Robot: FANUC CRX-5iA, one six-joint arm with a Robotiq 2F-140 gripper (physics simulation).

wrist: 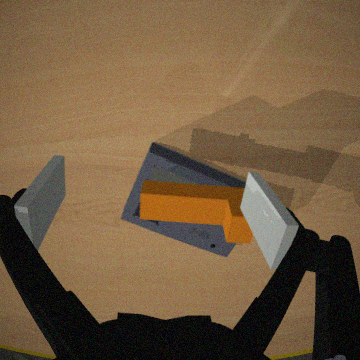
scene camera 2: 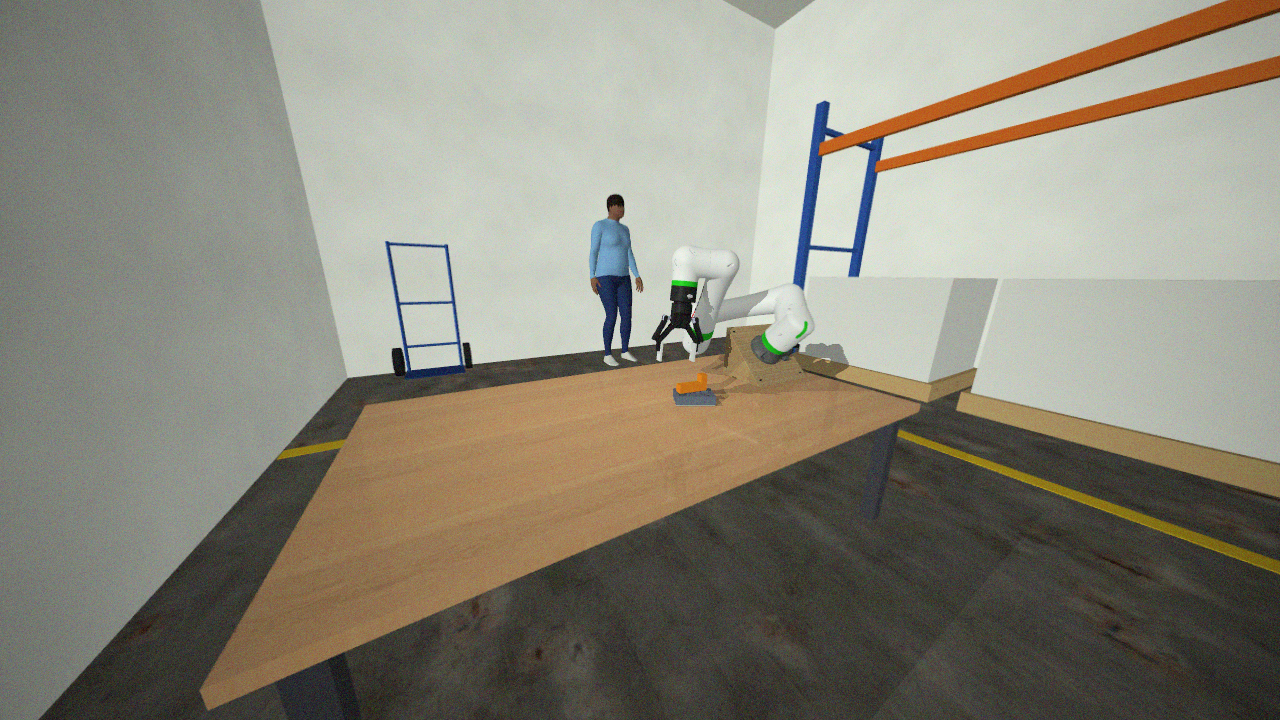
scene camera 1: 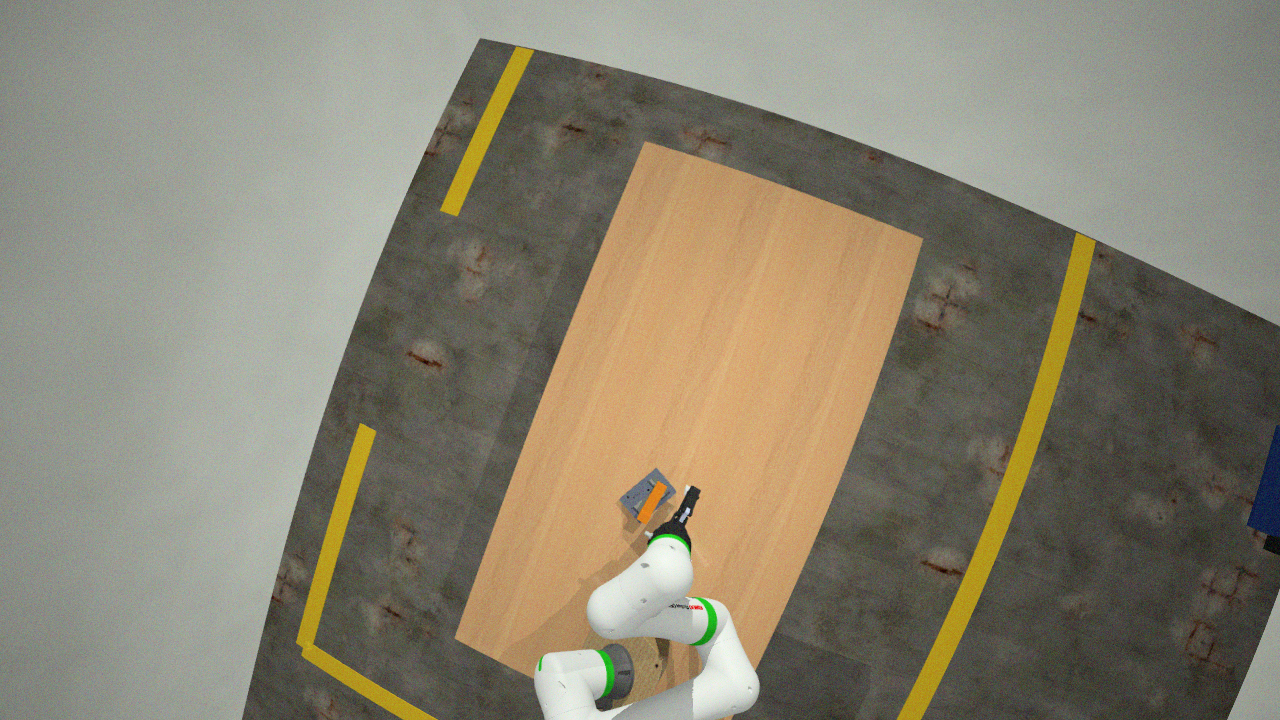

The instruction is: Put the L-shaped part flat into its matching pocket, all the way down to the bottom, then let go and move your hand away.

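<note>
An orange L-shaped part (scene camera 1: 651, 503) (scene camera 2: 691, 387) (wrist: 182, 209) rests on top of a grey-blue block (scene camera 1: 632, 497) (scene camera 2: 695, 400) (wrist: 132, 204). It lies askew to the block's edges, not down in a pocket. In scene camera 2 its long arm lies along the block and its short arm points up at the right end. The part hides much of the block's top, including most of the pocket. My gripper (scene camera 1: 668, 512) (scene camera 2: 675, 355) (wrist: 155, 182) is wide open and empty above them. In the wrist view its right finger overlaps the part's right end.
The block stands on a wooden table (scene camera 1: 742, 313) (scene camera 2: 537, 483). The arm's base stands on a wooden stand (scene camera 2: 760, 368) at the table's end. A person (scene camera 2: 612, 250) stands behind the table. A blue hand truck (scene camera 2: 426, 302) stands by the wall.
</note>
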